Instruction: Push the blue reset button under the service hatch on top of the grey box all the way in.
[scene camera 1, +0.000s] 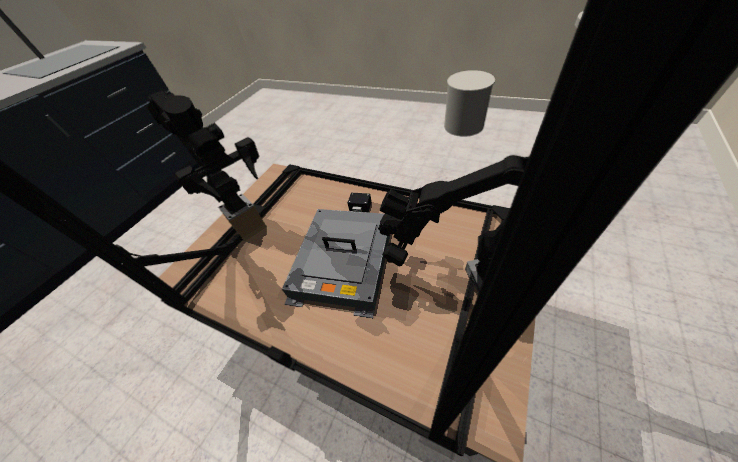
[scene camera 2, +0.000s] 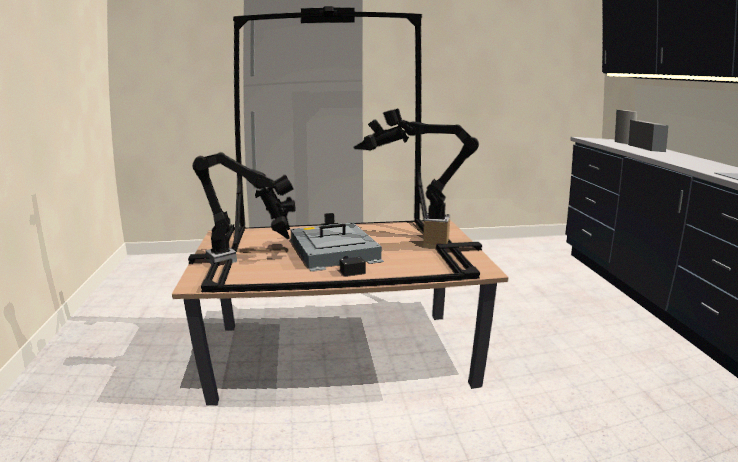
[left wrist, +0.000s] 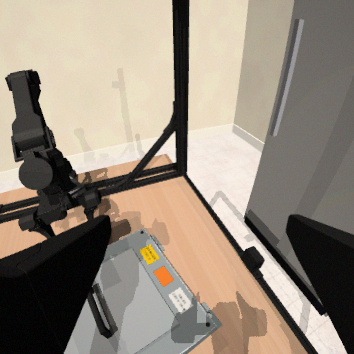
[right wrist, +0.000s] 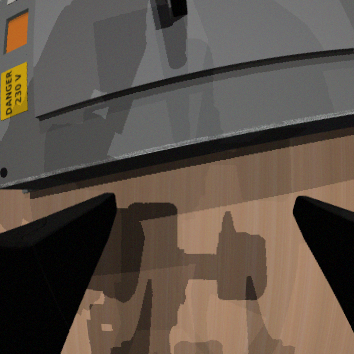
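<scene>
The grey box (scene camera 1: 326, 298) (scene camera 2: 348, 256) (left wrist: 197, 332) (right wrist: 225, 105) lies on the table. Its service hatch (scene camera 1: 332, 264) (right wrist: 240, 30) is shut flat, with a black handle (scene camera 1: 338, 238) (scene camera 2: 332, 226) (left wrist: 102, 310) on top. The blue button is hidden under the hatch. My right gripper (scene camera 1: 393, 239) (scene camera 2: 287, 235) (left wrist: 75, 238) (right wrist: 206, 203) is open and empty, pointing down over the table beside the box's long side, at the right in scene camera 1. My left gripper (scene camera 1: 228, 185) (scene camera 2: 356, 146) (left wrist: 199, 223) is open and empty, high above the table and well away from the box.
A small black block (scene camera 1: 359, 201) (scene camera 2: 352, 265) stands by one short end of the box. White, orange (scene camera 1: 328, 287) and yellow labels mark the other end. A black frame (scene camera 2: 337, 283) runs round the wooden table (scene camera 1: 348, 337), with tall uprights (scene camera 2: 418, 108).
</scene>
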